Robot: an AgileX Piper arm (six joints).
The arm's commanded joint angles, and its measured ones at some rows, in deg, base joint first. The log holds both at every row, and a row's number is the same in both.
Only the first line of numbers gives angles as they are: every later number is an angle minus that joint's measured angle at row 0.
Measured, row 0:
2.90, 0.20, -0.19, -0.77, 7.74, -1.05
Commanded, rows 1 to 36:
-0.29, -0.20, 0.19, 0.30, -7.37, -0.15
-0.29, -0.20, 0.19, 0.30, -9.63, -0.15
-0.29, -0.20, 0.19, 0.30, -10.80, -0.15
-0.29, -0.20, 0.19, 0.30, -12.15, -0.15
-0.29, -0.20, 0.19, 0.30, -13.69, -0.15
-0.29, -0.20, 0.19, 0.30, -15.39, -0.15
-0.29, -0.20, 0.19, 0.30, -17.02, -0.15
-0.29, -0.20, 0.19, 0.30, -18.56, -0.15
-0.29, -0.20, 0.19, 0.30, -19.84, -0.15
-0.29, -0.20, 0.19, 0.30, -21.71, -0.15
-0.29, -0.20, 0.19, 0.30, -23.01, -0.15
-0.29, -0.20, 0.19, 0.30, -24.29, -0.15
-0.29, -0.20, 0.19, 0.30, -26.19, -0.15
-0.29, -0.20, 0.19, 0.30, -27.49, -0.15
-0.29, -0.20, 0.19, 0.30, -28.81, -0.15
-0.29, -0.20, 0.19, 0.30, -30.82, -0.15
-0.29, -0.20, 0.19, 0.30, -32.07, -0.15
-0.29, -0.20, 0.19, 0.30, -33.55, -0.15
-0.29, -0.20, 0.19, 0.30, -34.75, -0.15
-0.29, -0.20, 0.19, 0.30, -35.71, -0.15
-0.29, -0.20, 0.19, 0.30, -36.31, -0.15
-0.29, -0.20, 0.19, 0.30, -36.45, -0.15
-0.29, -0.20, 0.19, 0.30, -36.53, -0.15
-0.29, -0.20, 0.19, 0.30, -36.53, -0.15
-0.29, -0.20, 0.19, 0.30, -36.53, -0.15
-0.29, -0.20, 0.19, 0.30, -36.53, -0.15
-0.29, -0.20, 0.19, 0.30, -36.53, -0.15
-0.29, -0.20, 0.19, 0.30, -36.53, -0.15
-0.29, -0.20, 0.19, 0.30, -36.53, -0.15
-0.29, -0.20, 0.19, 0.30, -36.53, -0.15
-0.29, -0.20, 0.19, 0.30, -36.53, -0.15
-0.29, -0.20, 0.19, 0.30, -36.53, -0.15
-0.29, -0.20, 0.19, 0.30, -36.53, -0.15
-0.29, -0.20, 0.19, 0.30, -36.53, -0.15
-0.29, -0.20, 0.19, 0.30, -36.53, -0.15
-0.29, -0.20, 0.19, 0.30, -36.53, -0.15
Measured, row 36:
0.00, -0.10, 0.00, 0.00, -36.07, 0.00
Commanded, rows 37 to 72:
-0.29, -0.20, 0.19, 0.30, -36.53, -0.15
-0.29, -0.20, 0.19, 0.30, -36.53, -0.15
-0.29, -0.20, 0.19, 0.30, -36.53, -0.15
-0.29, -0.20, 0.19, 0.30, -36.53, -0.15
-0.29, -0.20, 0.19, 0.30, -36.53, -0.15
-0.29, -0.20, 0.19, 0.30, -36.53, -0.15
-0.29, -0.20, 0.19, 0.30, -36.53, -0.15
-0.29, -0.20, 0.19, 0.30, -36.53, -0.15
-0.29, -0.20, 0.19, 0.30, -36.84, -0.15
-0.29, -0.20, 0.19, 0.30, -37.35, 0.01
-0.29, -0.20, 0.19, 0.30, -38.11, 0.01
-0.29, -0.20, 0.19, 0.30, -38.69, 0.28
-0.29, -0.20, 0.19, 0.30, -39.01, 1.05
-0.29, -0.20, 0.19, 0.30, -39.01, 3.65
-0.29, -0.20, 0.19, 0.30, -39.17, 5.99
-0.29, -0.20, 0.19, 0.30, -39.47, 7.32
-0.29, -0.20, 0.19, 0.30, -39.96, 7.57
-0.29, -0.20, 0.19, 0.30, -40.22, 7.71
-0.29, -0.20, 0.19, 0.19, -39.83, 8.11
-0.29, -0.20, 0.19, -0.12, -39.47, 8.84
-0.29, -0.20, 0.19, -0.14, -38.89, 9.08
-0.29, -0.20, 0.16, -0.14, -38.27, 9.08
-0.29, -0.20, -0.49, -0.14, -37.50, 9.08
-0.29, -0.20, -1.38, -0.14, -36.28, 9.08
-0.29, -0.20, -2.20, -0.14, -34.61, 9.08
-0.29, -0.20, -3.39, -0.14, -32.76, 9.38
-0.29, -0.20, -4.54, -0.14, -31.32, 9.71
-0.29, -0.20, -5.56, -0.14, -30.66, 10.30
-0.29, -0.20, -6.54, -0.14, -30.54, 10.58
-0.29, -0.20, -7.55, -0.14, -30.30, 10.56
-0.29, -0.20, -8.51, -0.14, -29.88, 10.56
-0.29, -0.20, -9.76, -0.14, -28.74, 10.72
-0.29, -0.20, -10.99, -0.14, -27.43, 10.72
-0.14, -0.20, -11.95, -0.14, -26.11, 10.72
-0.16, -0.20, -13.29, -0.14, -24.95, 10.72
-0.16, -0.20, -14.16, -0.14, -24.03, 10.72
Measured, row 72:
0.00, -0.22, -10.50, 0.00, -28.11, 10.26
